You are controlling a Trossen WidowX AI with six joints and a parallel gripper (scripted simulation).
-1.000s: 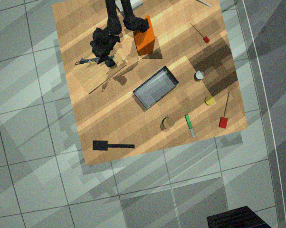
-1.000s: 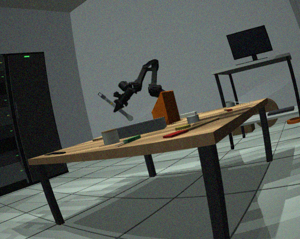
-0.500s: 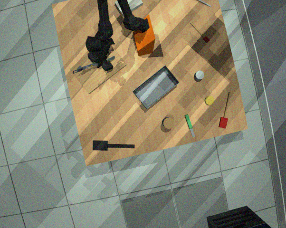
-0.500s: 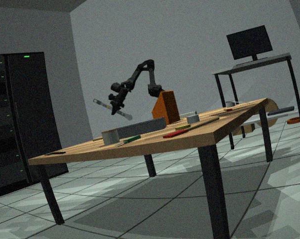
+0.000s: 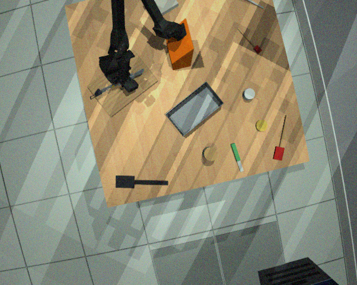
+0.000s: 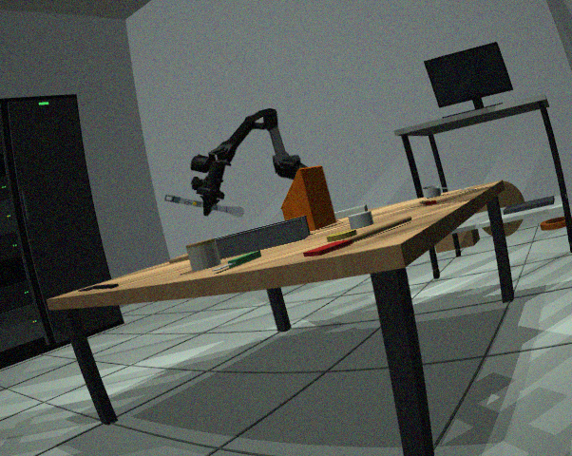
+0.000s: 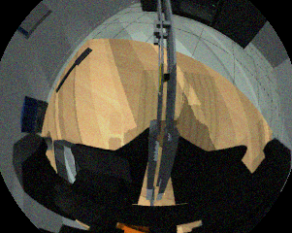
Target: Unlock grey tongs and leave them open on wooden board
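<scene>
My gripper tip is 6 cm past the wooden board, 2 cm to the left of it and 13 cm above it. Also, from my gripper tip: black spatula: 54 cm ahead, 7 cm to the right, 14 cm below; grey roasting tin: 20 cm ahead, 36 cm to the left, 11 cm below; white cylinder: 18 cm ahead, 70 cm to the left, 12 cm below.
</scene>
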